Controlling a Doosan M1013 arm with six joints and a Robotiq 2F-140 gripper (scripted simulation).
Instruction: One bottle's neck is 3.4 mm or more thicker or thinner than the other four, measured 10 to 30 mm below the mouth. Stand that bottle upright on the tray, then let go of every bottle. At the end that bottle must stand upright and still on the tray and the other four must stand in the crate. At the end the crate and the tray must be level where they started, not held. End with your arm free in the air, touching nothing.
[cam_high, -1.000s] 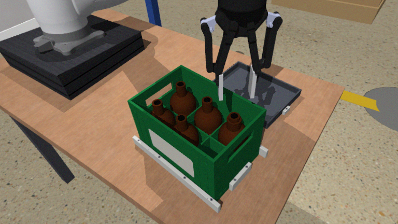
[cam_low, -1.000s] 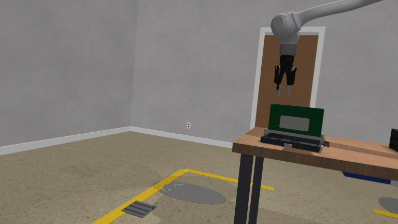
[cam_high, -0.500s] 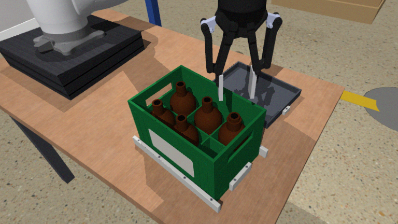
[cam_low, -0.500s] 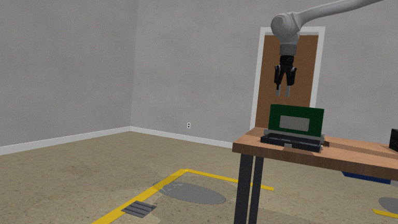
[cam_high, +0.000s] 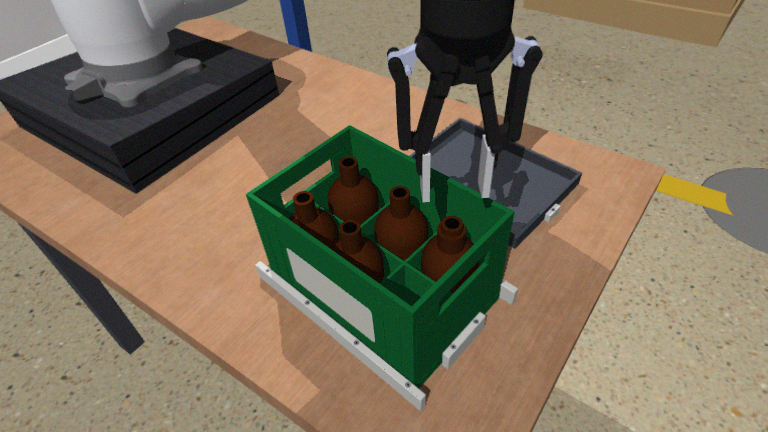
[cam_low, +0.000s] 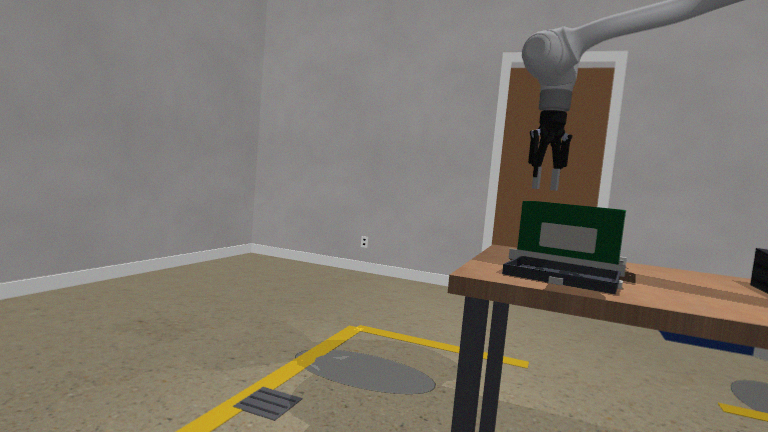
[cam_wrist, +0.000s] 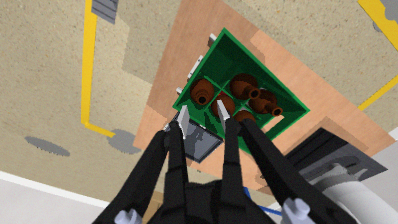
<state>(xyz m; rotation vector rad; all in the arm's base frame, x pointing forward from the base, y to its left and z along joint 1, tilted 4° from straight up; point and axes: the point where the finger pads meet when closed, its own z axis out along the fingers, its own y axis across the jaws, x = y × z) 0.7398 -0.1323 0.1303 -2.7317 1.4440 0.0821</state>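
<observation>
Right now my hand is 90 mm past the crate, 20 mm to the left of it and 160 mm above it. Round my hand: grey tray (60 mm behind, 260 mm to the left, 230 mm below).
</observation>
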